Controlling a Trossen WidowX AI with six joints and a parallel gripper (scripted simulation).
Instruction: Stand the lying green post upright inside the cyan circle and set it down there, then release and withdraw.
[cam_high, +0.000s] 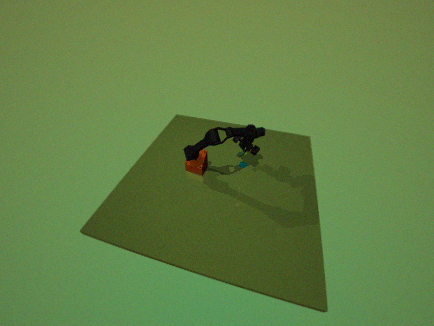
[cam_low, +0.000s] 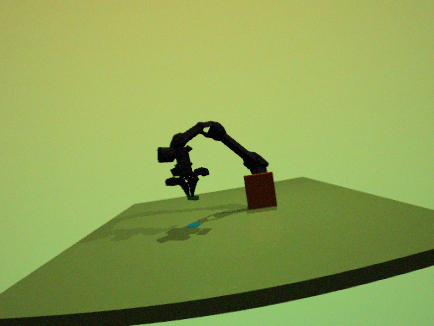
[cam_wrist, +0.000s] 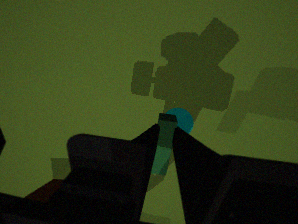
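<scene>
My gripper tip is 12 cm above the cyan circle, 2 cm to the left of it and 1 cm short of it. The rest, counted from my gripper tip: green post 2 cm to the right, 1 cm below, 1 cm behind.
</scene>
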